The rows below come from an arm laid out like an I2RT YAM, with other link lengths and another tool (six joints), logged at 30 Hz.
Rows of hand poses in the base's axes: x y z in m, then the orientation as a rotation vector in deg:
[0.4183 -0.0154 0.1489 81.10 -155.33 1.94]
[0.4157 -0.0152 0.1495 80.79 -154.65 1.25]
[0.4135 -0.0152 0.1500 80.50 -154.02 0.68]
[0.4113 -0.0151 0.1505 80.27 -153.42 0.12]
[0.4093 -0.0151 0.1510 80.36 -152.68 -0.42]
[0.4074 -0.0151 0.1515 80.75 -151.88 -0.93]
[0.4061 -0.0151 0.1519 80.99 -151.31 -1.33]
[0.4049 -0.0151 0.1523 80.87 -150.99 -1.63]
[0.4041 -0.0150 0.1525 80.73 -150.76 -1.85]
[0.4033 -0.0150 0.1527 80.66 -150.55 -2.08]
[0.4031 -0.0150 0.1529 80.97 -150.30 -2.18]
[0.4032 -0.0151 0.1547 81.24 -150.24 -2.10]
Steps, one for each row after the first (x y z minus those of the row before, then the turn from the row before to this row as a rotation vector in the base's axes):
[-0.0026 0.0002 0.0006 0.05 0.87 0.00]
[-0.0022 0.0000 0.0005 0.01 0.79 0.00]
[-0.0022 0.0001 0.0005 0.03 0.74 0.03]
[-0.0020 0.0000 0.0005 0.05 0.72 0.26]
[-0.0019 0.0000 0.0005 0.08 0.63 0.46]
[-0.0013 0.0000 0.0004 0.07 0.48 0.30]
[-0.0012 0.0000 0.0004 0.02 0.39 0.02]
[-0.0008 0.0001 0.0002 0.00 0.30 -0.02]
[-0.0008 0.0000 0.0002 0.04 0.26 0.02]
[-0.0002 0.0000 0.0002 0.05 0.10 0.26]
[0.0001 -0.0001 0.0018 0.00 -0.09 0.18]

